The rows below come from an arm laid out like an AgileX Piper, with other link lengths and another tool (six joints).
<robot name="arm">
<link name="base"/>
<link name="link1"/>
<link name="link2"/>
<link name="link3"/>
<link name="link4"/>
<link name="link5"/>
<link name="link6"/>
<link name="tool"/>
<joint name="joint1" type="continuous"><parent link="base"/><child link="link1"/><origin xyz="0 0 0.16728"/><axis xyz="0 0 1"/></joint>
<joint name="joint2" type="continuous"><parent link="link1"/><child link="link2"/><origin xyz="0 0 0" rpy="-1.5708 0 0"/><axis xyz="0 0 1"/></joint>
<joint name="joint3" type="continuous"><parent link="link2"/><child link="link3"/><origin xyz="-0.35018 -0.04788 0"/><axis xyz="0 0 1"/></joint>
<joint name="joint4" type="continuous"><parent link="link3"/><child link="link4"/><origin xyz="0.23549 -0.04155 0" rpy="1.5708 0 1.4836"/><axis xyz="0 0 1"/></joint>
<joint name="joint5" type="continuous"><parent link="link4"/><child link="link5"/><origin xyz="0 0 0" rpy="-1.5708 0 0"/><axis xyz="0 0 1"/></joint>
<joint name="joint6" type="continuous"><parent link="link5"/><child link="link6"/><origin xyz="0 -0.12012 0" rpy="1.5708 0 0"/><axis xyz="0 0 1"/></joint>
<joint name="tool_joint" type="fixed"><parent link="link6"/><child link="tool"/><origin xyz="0.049 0.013 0.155" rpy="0.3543 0 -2.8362"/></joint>
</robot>
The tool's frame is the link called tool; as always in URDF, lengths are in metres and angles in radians. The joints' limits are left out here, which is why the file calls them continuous.
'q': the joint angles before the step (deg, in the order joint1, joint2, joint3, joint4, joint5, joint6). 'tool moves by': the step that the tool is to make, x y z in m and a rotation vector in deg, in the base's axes. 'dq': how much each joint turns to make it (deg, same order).
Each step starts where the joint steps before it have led.
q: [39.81, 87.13, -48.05, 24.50, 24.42, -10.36]
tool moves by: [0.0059, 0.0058, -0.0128, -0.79, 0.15, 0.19]
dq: [0.58, 2.70, -0.15, 0.39, -2.01, -0.63]
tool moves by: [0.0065, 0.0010, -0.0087, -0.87, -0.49, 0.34]
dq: [0.04, 1.71, -0.10, -0.29, -1.44, -0.72]
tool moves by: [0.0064, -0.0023, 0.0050, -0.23, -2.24, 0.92]
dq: [-0.12, -0.72, -0.15, -1.61, -0.70, -0.33]
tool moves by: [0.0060, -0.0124, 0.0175, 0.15, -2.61, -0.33]
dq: [-1.38, -3.27, -0.15, -3.25, 1.21, 1.47]
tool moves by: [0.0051, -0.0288, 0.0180, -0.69, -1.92, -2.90]
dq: [-3.07, -4.65, 0.45, -5.42, 2.73, 4.21]
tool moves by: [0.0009, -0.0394, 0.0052, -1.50, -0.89, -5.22]
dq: [-3.93, -4.52, 2.57, -5.91, 1.62, 5.52]
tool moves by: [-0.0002, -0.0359, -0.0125, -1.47, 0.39, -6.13]
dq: [-3.99, -2.12, 4.35, -4.73, -1.40, 5.32]
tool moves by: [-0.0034, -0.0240, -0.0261, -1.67, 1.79, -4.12]
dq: [-2.74, 1.03, 4.84, -3.20, -3.58, 3.65]
